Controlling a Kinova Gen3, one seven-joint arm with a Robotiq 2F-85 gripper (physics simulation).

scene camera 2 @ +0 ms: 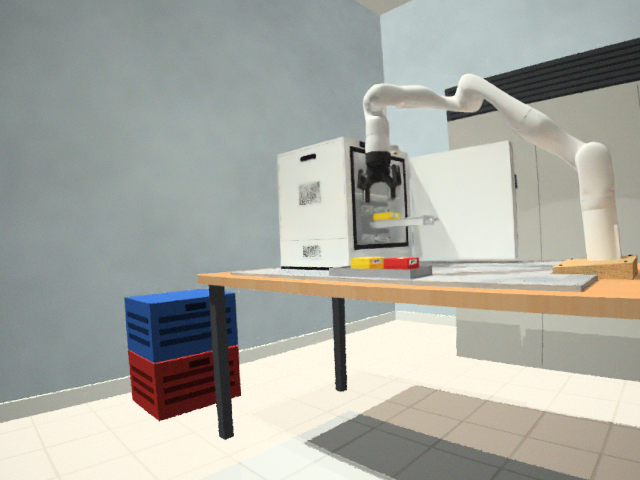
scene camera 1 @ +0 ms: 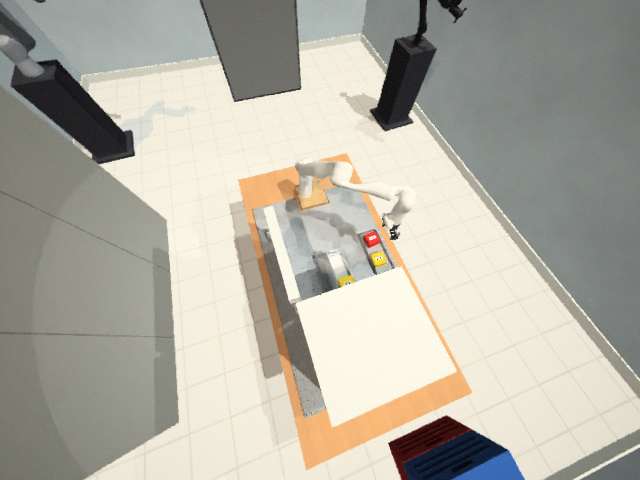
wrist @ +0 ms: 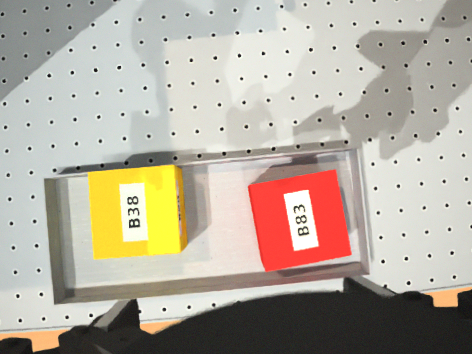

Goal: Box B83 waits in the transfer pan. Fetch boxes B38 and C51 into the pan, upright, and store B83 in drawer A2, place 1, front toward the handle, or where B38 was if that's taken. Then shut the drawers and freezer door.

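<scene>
My gripper [scene camera 1: 393, 236] [scene camera 2: 381, 197] [wrist: 243, 312] is open and empty, pointing down high above the pan area. The transfer pan [scene camera 2: 422, 271] [wrist: 215, 286] holds two boxes, labels up. Yellow box B38 [scene camera 1: 378, 258] [scene camera 2: 366, 262] [wrist: 107, 215] is at the end nearer the freezer. Red box B83 [scene camera 1: 371, 238] [scene camera 2: 400, 262] [wrist: 327, 215] is at the other end, slightly turned, with a gap between them. A drawer [scene camera 1: 336, 262] [scene camera 2: 408, 222] is pulled out of the freezer and carries a yellow box [scene camera 1: 345, 281] [scene camera 2: 386, 215]; its label is unreadable and the drawer's name cannot be told.
The white freezer [scene camera 1: 377, 346] [scene camera 2: 312, 222] stands at the far end of the table. Its door [scene camera 1: 280, 253] [scene camera 2: 465, 206] is wide open, on the other side of the drawer from the pan. The pan lies beside the freezer's front, near the table's long edge.
</scene>
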